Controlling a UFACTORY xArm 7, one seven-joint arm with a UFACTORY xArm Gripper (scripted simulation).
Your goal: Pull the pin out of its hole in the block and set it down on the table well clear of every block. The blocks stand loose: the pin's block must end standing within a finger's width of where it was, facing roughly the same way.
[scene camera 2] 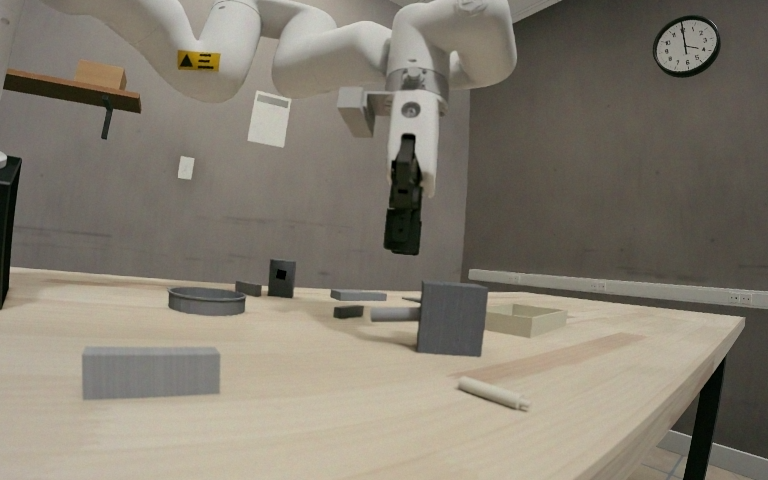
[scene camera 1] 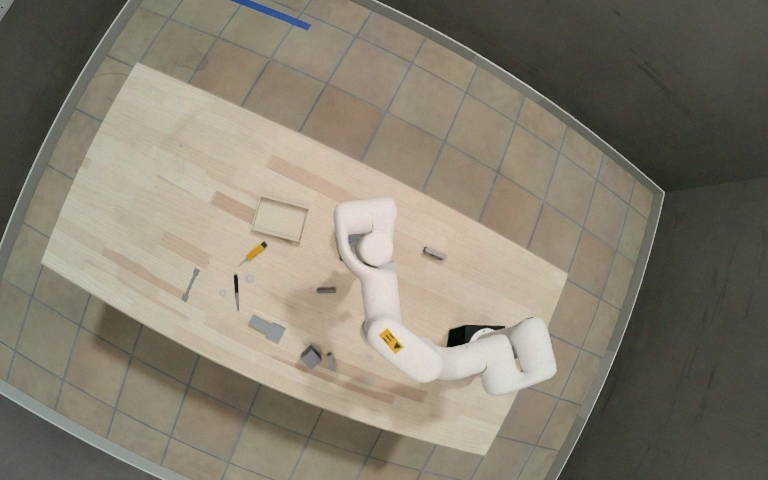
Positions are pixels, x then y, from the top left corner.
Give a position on a round grey dish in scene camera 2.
At 212,304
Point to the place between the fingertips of the gripper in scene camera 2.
402,252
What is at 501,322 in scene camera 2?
A shallow tray.
